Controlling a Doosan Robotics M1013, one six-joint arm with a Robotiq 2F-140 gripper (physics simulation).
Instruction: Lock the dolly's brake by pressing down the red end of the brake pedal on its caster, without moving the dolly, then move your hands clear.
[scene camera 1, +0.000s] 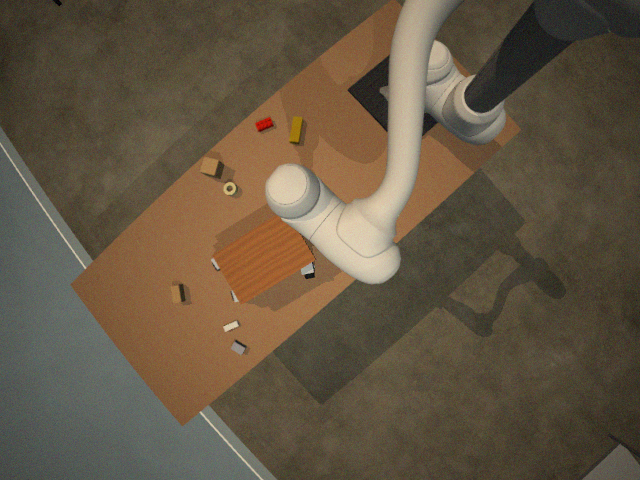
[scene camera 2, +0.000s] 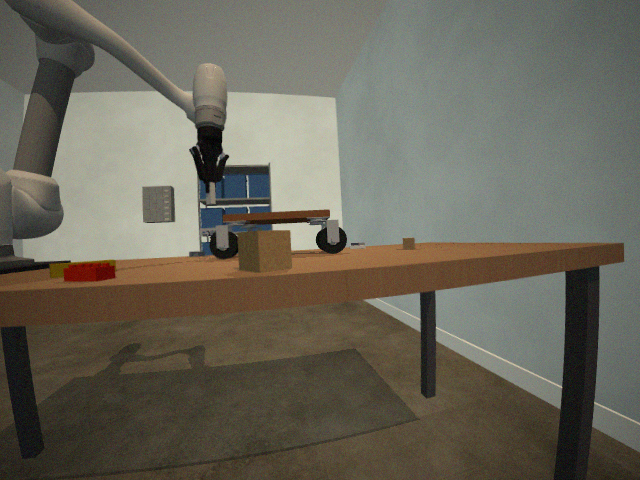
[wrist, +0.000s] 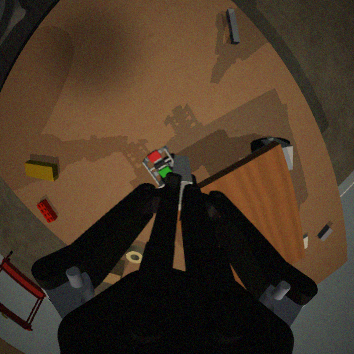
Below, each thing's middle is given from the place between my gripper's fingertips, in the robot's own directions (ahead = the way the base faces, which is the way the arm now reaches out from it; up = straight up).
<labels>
Right now my hand is 190 mm short of the dolly (scene camera 1: 271, 252), 100 mm above it and 60 mm to the right of it. From my hand the other things lie so: red brick (scene camera 2: 93, 271) 420 mm to the right, 150 mm below, 30 mm behind.
</labels>
